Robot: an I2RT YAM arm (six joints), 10 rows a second.
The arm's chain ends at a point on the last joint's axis. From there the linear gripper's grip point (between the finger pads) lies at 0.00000 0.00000 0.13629 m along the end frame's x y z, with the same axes.
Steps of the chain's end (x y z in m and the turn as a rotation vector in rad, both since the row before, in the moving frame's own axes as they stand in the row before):
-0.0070, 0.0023, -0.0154, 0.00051, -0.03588, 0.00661
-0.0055, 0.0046, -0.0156, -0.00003, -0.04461, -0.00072
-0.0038, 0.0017, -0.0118, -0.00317, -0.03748, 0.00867
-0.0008, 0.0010, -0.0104, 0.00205, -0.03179, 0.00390
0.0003, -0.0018, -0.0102, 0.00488, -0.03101, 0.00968
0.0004, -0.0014, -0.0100, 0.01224, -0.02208, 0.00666
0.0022, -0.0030, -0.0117, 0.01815, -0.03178, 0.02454
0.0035, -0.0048, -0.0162, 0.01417, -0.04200, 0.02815
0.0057, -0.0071, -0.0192, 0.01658, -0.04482, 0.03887
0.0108, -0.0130, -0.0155, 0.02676, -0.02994, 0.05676
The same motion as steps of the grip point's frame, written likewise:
-0.0119, 0.0022, -0.0155, 0.00051, -0.03588, 0.00661
-0.0116, 0.0046, -0.0157, -0.00003, -0.04461, -0.00072
-0.0089, 0.0021, -0.0119, -0.00317, -0.03748, 0.00867
-0.0051, 0.0007, -0.0105, 0.00205, -0.03179, 0.00390
-0.0039, -0.0025, -0.0103, 0.00488, -0.03101, 0.00968
-0.0026, -0.0031, -0.0100, 0.01224, -0.02208, 0.00666
-0.0021, -0.0055, -0.0118, 0.01815, -0.03178, 0.02454
-0.0022, -0.0068, -0.0163, 0.01417, -0.04200, 0.02815
-0.0004, -0.0095, -0.0194, 0.01658, -0.04482, 0.03887
0.0068, -0.0168, -0.0156, 0.02676, -0.02994, 0.05676

